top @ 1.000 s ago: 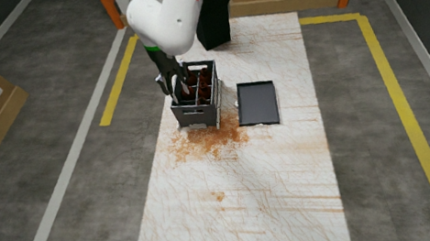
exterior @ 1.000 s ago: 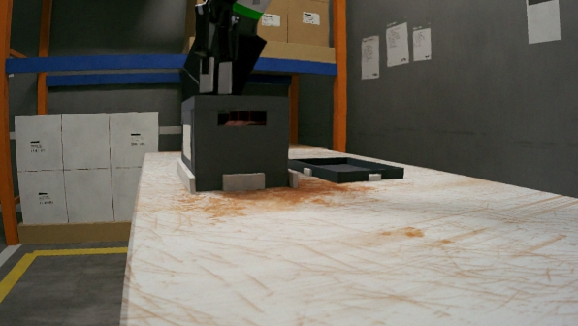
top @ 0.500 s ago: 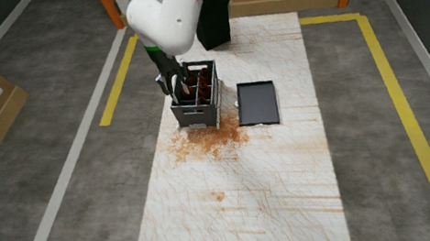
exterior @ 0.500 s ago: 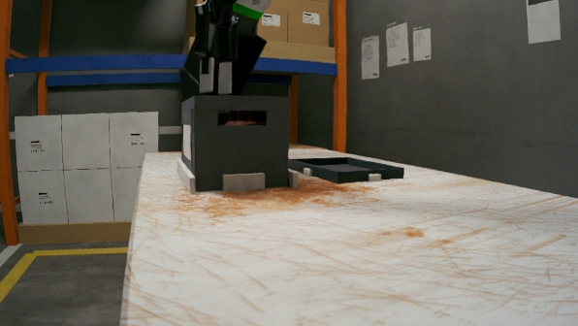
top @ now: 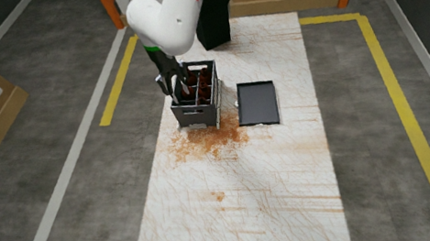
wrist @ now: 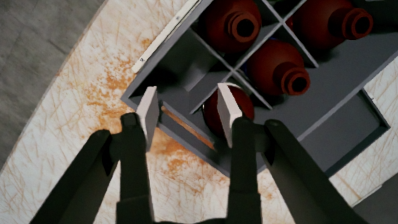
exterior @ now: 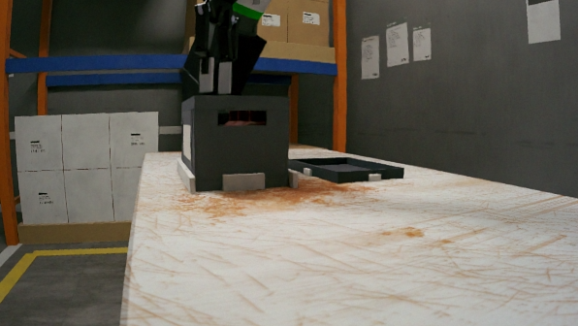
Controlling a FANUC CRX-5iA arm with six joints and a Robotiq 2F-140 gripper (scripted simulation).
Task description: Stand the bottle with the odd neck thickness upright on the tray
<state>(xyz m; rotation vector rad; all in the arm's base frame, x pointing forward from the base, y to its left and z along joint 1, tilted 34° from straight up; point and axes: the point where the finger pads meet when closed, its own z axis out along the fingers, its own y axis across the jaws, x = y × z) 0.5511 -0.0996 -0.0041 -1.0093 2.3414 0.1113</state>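
Right now the grey crate is 9 cm behind my hand, 3 cm to the left of it and 13 cm below it. Also, from my hand: dark tray: 11 cm behind, 32 cm to the left, 20 cm below.
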